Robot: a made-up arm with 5 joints. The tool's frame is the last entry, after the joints. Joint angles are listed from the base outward.
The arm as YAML. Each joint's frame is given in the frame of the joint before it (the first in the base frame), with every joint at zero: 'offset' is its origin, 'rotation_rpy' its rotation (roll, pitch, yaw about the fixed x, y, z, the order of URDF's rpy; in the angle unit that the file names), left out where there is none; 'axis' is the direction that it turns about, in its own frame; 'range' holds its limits. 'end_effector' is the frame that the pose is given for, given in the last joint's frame.
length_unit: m
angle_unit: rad
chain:
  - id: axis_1
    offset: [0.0, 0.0, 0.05]
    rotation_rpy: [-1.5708, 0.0, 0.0]
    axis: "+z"
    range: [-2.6, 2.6]
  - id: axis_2
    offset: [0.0, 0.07, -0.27]
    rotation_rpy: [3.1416, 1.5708, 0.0]
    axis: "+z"
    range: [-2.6, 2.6]
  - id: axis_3
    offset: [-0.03, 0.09, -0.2]
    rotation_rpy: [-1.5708, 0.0, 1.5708]
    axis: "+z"
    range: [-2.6, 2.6]
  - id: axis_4
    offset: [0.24, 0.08, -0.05]
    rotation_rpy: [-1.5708, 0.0, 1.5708]
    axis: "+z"
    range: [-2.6, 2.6]
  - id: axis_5
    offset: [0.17, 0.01, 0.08]
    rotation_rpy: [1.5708, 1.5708, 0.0]
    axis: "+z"
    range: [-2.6, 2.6]
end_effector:
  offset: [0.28, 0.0, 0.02]
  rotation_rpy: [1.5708, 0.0, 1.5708]
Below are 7 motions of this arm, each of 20 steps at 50 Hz.
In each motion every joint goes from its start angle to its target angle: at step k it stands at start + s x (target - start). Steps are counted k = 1, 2, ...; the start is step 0. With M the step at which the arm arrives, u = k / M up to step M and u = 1 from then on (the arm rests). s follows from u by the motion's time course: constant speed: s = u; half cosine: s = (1 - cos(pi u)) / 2; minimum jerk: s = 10 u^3 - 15 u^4 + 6 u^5.
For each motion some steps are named. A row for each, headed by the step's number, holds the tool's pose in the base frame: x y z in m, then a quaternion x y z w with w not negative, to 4 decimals.
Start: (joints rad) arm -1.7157 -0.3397 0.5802 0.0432 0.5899
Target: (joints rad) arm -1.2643 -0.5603 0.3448 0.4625 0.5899
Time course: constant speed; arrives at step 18
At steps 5, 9, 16, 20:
5: -0.1351 -0.4181 0.7918 0.1018 -0.2233 0.1410 0.9591
9: -0.0682 -0.4675 0.7892 0.1542 -0.1880 0.1266 0.9617
16: 0.0511 -0.5546 0.7586 0.2468 -0.1193 0.0917 0.9573
20: 0.0846 -0.5792 0.7434 0.2731 -0.0981 0.0793 0.9537

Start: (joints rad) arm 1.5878 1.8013 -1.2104 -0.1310 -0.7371
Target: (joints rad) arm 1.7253 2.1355 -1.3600 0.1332 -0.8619
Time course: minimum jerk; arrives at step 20
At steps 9, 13, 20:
9: -0.1380 -0.0379 0.1869 0.2319 -0.1121 0.7974 0.5457
13: -0.1482 -0.0745 0.1965 0.2867 -0.1327 0.7877 0.5290
20: -0.1517 -0.0987 0.2017 0.3242 -0.1441 0.7780 0.5185

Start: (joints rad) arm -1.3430 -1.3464 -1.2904 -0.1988 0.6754
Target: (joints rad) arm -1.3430 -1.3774 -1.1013 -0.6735 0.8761
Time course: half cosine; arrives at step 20
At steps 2, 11, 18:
2: -0.1297 -0.8372 0.0335 0.4968 -0.7054 0.2167 0.4568
11: -0.1961 -0.8244 0.1196 0.3633 -0.7155 0.2654 0.5345
18: -0.2402 -0.7954 0.1722 0.2609 -0.7144 0.2938 0.5790

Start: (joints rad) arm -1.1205 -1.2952 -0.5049 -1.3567 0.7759
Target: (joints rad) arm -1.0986 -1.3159 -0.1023 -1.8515 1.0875
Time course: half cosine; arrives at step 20
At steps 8, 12, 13, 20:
8: -0.2872 -0.5935 0.3701 -0.2088 -0.5867 0.5276 0.5777
12: -0.2910 -0.5611 0.3633 -0.2974 -0.5494 0.5577 0.5466
13: -0.2914 -0.5548 0.3595 -0.3175 -0.5415 0.5632 0.5374
20: -0.2911 -0.5364 0.3393 -0.3901 -0.5151 0.5790 0.4972

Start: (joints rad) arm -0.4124 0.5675 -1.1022 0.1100 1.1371
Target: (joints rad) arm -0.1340 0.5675 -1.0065 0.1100 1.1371
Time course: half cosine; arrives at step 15
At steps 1, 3, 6, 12, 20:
1: -0.0421 0.0391 0.5988 -0.2215 -0.1873 -0.0746 0.9541
3: -0.0249 0.0392 0.6015 -0.2221 -0.1723 -0.0733 0.9569
6: 0.0265 0.0393 0.6064 -0.2241 -0.1277 -0.0694 0.9637
12: 0.1429 0.0389 0.5998 -0.2284 -0.0271 -0.0605 0.9713
20: 0.1627 0.0387 0.5963 -0.2292 -0.0099 -0.0590 0.9715

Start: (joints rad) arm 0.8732 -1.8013 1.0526 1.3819 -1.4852
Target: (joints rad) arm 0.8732 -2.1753 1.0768 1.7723 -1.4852
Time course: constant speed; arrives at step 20
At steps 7, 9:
7: 0.2397 -0.4009 -0.2732 0.0879 0.4713 -0.3063 0.8224
9: 0.2383 -0.3986 -0.2771 0.0884 0.4797 -0.3034 0.8185

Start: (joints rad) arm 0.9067 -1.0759 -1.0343 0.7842 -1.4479
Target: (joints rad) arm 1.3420 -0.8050 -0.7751 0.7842 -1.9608
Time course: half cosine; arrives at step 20
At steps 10, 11, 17, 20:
10: 0.1231 -0.3738 -0.0133 -0.4015 -0.3861 -0.5953 0.5791
11: 0.1241 -0.3678 -0.0282 -0.4199 -0.3879 -0.5711 0.5891
17: 0.1102 -0.3431 -0.0996 -0.4904 -0.3956 -0.4485 0.6339
20: 0.1056 -0.3400 -0.1099 -0.4985 -0.3965 -0.4293 0.6403

